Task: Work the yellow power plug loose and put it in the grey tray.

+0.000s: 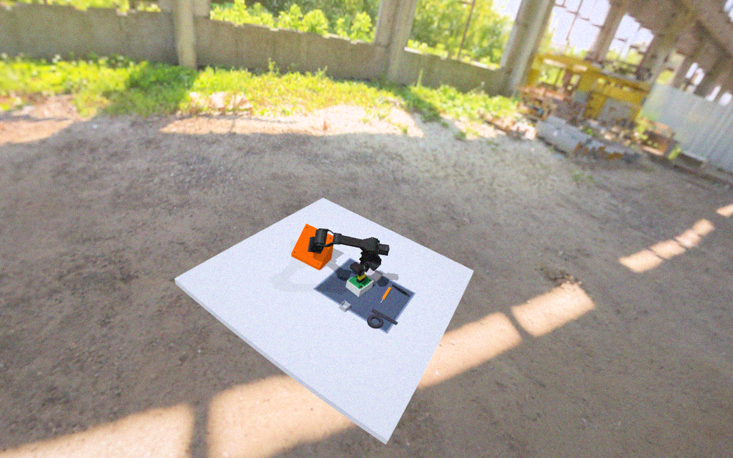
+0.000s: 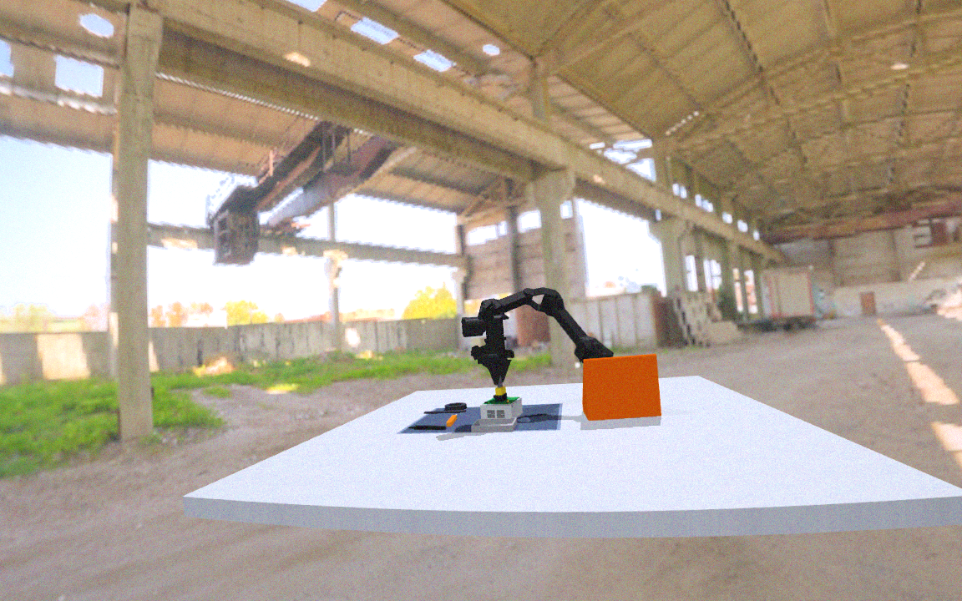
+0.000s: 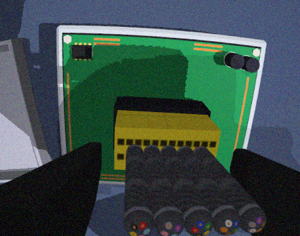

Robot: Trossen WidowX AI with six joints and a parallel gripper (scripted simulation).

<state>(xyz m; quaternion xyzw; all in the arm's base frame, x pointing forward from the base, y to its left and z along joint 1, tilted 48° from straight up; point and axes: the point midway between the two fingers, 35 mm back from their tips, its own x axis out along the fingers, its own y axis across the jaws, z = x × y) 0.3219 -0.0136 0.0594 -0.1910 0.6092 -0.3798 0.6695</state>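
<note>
Right now the yellow power plug is 20 mm below my gripper tip. Also, from my gripper tip: dark mat 50 mm ahead, 110 mm below; then black rod 210 mm ahead, 120 mm to the right, 100 mm below.
</note>
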